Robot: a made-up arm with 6 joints. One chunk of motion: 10 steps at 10 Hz.
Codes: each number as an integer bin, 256 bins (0 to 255) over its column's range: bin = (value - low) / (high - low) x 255, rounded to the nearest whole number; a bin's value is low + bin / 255 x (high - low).
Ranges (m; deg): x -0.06..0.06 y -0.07..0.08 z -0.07..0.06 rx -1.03..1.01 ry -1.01..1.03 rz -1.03..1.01
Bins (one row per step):
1: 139 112 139 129 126 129
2: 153 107 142 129 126 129
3: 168 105 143 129 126 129
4: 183 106 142 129 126 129
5: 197 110 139 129 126 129
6: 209 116 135 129 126 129
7: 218 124 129 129 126 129
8: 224 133 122 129 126 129
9: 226 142 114 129 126 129
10: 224 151 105 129 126 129
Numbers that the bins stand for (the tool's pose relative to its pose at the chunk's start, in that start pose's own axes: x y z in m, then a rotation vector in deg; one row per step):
1: 0.0054 -0.0041 0.0009 0.00 0.00 0.00
2: 0.0120 -0.0071 0.0024 0.00 0.00 0.00
3: 0.0191 -0.0082 0.0029 0.00 0.00 0.00
4: 0.0261 -0.0076 0.0024 0.00 0.00 0.00
5: 0.0327 -0.0053 0.0009 0.00 0.00 0.00
6: 0.0384 -0.0018 -0.0012 0.00 0.00 0.00
7: 0.0426 0.0029 -0.0042 0.00 0.00 0.00
8: 0.0454 0.0082 -0.0078 0.00 0.00 0.00
9: 0.0464 0.0135 -0.0119 0.00 0.00 0.00
10: 0.0454 0.0188 -0.0165 0.00 0.00 0.00

